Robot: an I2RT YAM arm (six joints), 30 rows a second.
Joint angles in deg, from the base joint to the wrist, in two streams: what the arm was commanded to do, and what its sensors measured. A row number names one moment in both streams.
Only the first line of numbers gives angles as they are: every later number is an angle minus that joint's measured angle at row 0.
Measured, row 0:
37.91 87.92 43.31 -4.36 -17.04 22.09
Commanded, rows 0 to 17:
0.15 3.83 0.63 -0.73 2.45 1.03
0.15 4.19 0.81 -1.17 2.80 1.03
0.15 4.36 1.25 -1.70 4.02 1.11
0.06 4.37 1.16 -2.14 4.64 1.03
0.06 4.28 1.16 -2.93 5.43 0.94
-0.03 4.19 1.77 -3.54 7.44 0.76
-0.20 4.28 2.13 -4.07 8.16 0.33
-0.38 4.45 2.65 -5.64 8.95 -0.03
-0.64 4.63 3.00 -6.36 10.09 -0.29
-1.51 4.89 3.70 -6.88 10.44 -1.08
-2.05 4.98 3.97 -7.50 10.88 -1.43
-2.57 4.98 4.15 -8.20 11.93 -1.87
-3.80 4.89 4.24 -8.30 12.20 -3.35
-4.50 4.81 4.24 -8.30 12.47 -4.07
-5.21 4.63 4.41 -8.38 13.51 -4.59
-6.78 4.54 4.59 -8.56 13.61 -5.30
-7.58 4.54 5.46 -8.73 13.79 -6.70
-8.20 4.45 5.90 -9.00 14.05 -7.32
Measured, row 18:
-5.83 4.00 3.93 -5.49 9.36 -2.93
